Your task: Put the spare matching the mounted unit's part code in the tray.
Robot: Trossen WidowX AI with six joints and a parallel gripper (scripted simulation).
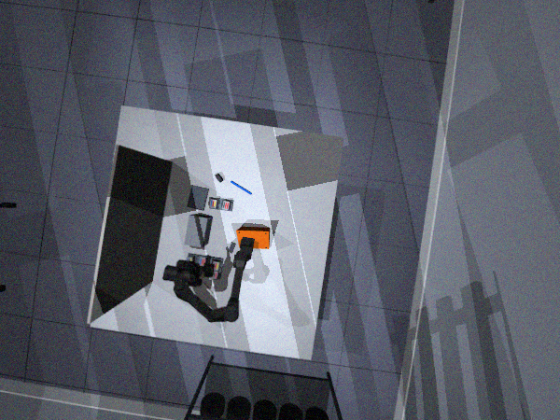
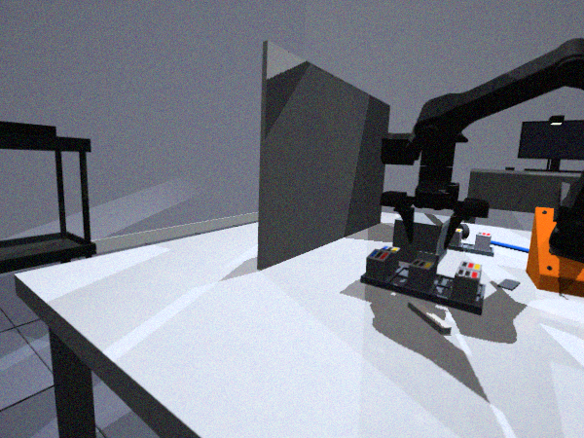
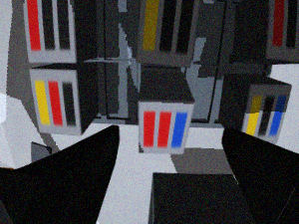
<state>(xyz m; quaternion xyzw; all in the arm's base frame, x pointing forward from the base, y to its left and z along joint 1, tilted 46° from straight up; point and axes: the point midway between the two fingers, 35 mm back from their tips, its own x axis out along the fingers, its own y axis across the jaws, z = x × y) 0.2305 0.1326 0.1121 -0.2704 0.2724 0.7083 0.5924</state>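
Now: the dark grey spare block 3 cm below my gripper tip. The rest, counted from my gripper tip: grey tray (34 cm to the right, 11 cm ahead, 7 cm below); grey mounted unit (16 cm to the right, 5 cm ahead, 2 cm below); rack (6 cm below, 3 cm to the left, 1 cm behind).
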